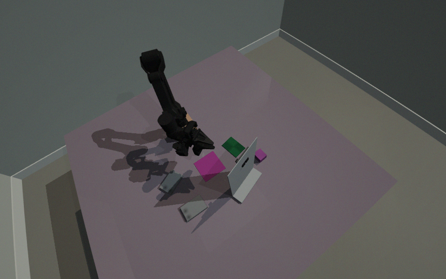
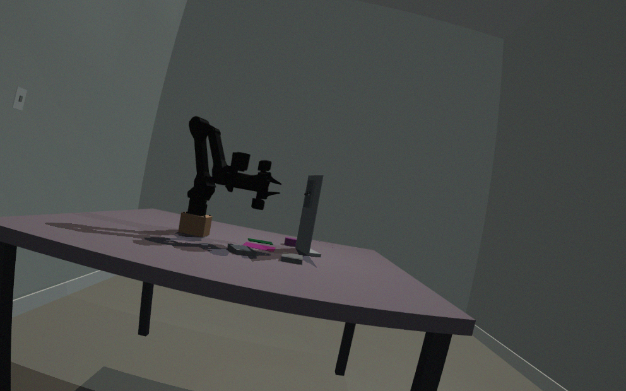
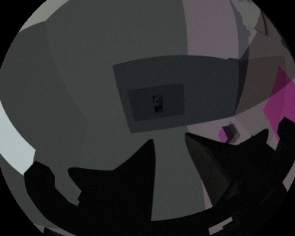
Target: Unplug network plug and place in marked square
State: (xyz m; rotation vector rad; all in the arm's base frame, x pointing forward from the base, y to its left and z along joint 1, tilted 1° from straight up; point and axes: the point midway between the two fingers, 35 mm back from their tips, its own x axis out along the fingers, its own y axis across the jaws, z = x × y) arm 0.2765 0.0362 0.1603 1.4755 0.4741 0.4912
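The magenta square lies 4 cm behind my gripper tip, 4 cm to the right of it and 23 cm below it. Round my gripper tip: upright grey panel 13 cm ahead, 6 cm to the left, 9 cm below; then green board 6 cm behind, 12 cm to the left, 23 cm below.
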